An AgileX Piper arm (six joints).
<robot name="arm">
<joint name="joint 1" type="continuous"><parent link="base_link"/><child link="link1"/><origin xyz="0 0 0.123" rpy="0 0 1.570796"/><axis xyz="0 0 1"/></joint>
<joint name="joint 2" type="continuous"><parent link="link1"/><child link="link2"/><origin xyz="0 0 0" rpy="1.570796 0 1.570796"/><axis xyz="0 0 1"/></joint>
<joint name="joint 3" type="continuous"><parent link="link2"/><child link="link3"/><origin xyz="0.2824 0.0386 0" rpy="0 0 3.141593"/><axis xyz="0 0 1"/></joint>
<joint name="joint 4" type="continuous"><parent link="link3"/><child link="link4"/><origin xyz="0.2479 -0.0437 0" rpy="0.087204 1.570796 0"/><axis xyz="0 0 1"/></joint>
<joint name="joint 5" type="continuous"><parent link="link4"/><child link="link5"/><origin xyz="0 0 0" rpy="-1.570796 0 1.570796"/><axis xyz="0 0 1"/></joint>
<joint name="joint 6" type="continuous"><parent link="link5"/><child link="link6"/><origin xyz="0 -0.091 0" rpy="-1.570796 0 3.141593"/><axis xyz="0 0 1"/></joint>
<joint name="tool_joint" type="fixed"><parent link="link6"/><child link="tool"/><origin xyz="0 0 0" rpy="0 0 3.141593"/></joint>
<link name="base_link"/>
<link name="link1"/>
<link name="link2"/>
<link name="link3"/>
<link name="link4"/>
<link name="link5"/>
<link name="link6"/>
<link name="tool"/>
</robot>
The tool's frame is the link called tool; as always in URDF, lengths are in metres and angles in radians. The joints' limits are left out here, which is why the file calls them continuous.
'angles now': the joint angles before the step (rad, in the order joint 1, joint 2, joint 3, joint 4, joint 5, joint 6). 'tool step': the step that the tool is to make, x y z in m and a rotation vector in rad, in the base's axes. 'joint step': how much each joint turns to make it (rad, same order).
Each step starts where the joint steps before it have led.
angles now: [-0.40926, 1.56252, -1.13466, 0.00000, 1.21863, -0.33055]
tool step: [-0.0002, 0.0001, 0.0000, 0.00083, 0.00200, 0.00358]
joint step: [0.00004, -0.00009, 0.00010, 0.00000, 0.00216, -0.00354]
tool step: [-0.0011, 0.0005, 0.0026, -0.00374, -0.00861, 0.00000]
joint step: [0.00008, -0.00932, 0.00005, -0.00001, -0.00011, 0.00008]
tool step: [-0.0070, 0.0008, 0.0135, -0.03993, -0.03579, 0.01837]
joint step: [-0.00033, -0.04886, 0.00008, -0.02295, -0.00007, -0.01177]
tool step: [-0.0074, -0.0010, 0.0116, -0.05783, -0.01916, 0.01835]
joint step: [0.00040, -0.04211, -0.00031, -0.04645, 0.00156, -0.00604]
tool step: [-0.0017, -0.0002, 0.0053, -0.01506, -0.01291, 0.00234]
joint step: [-0.00040, -0.01340, -0.00657, -0.00877, 0.00208, -0.00090]
